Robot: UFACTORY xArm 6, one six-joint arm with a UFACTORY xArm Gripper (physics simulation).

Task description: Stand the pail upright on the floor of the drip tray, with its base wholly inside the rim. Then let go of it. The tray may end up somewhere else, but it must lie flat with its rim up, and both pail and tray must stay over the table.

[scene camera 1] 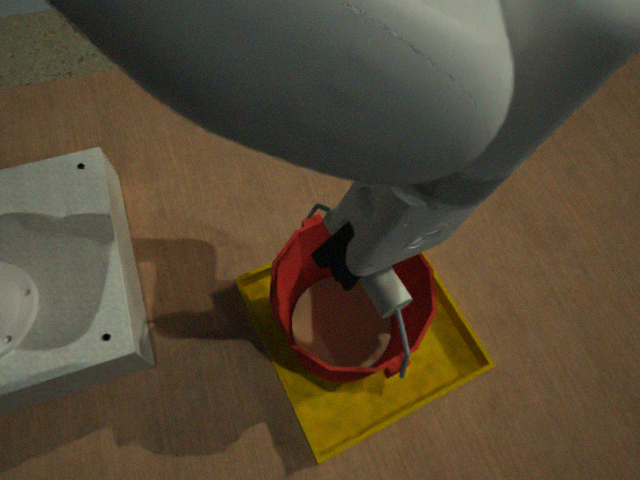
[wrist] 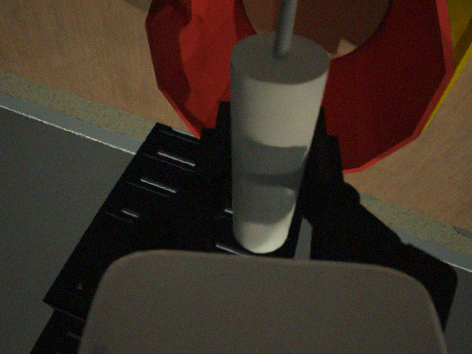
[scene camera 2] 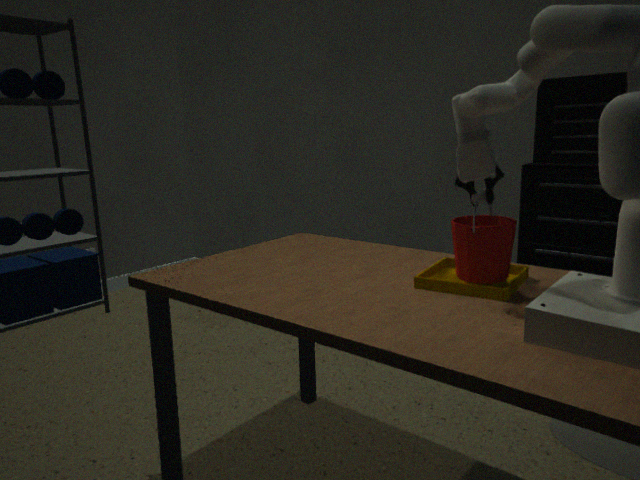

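Seen in the pictures: gripper, fingertip midpoint: (scene camera 1: pixel 357 268) (wrist: pixel 269 125) (scene camera 2: pixel 483 205); arm's base, origin of the base link: (scene camera 2: pixel 636 295).
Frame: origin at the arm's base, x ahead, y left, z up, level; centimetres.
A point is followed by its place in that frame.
Observation:
The red pail (scene camera 1: pixel 282 289) @(y -13.0, x 32.2, z 4.9 cm) (scene camera 2: pixel 483 250) @(y -10.1, x 35.6, z 3.9 cm) (wrist: pixel 400 85) @(y -19.1, x 45.8, z 5.8 cm) is upright over the yellow drip tray (scene camera 1: pixel 351 408) @(y -27.2, x 35.4, z -7.5 cm) (scene camera 2: pixel 439 287) @(y -5.3, x 45.8, z -6.6 cm) (wrist: pixel 461 20) @(y -18.6, x 52.4, z -7.5 cm). In scene camera 2 its base shows behind the near rim, low in the tray; whether it touches the tray floor cannot be told. The tray lies flat on the table, rim up. My gripper (scene camera 1: pixel 356 276) @(y -17.3, x 38.3, z 15.0 cm) (scene camera 2: pixel 481 197) @(y -17.3, x 38.3, z 15.0 cm) (wrist: pixel 269 125) @(y -17.3, x 38.3, z 15.0 cm) is shut on the pail's white handle grip (scene camera 1: pixel 388 295) @(y -21.6, x 38.6, z 18.8 cm) (wrist: pixel 277 110) @(y -13.0, x 38.9, z 18.8 cm), above the pail's mouth. The wire bail stands up from the pail. In scene camera 1 the pail hides the tray's upper left part.
The robot's pale base block (scene camera 1: pixel 121 258) @(y 0.8, x 16.0, z -0.6 cm) (scene camera 2: pixel 573 315) @(y 18.2, x 8.8, z -0.5 cm) stands on the wooden table (scene camera 1: pixel 196 392) @(y -17.1, x 18.3, z -7.9 cm) (scene camera 2: pixel 310 289) @(y 10.1, x 78.4, z -7.9 cm), beside the tray. A shelf rack (scene camera 2: pixel 86 139) stands at the far left, off the table. A dark drawer cabinet (scene camera 2: pixel 573 206) stands behind the table.

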